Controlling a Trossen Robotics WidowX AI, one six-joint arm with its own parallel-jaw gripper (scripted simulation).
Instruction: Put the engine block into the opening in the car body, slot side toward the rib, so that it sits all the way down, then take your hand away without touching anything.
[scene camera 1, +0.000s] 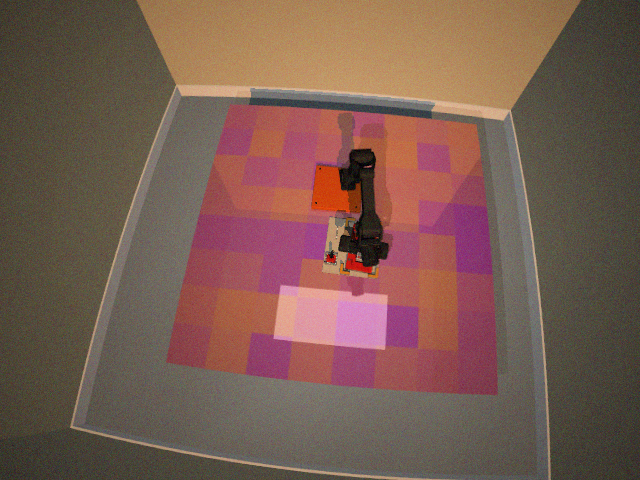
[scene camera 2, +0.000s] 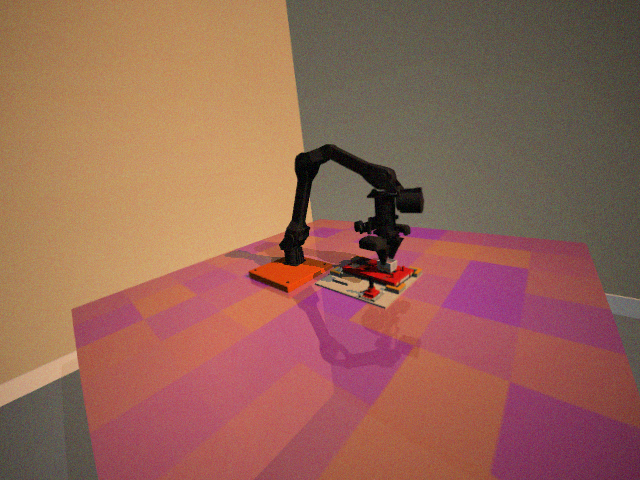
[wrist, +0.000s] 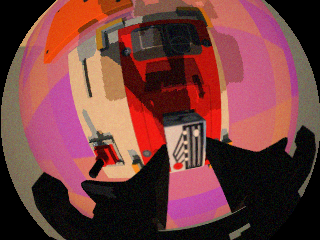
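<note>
In scene camera 2 I see my gripper (scene camera 2: 387, 263) and a red car body (scene camera 2: 363, 268). My gripper holds a grey engine block (wrist: 185, 135). The wrist view also shows me my gripper (wrist: 185, 145), and the red car body (wrist: 169, 67) is visible there too.
</note>
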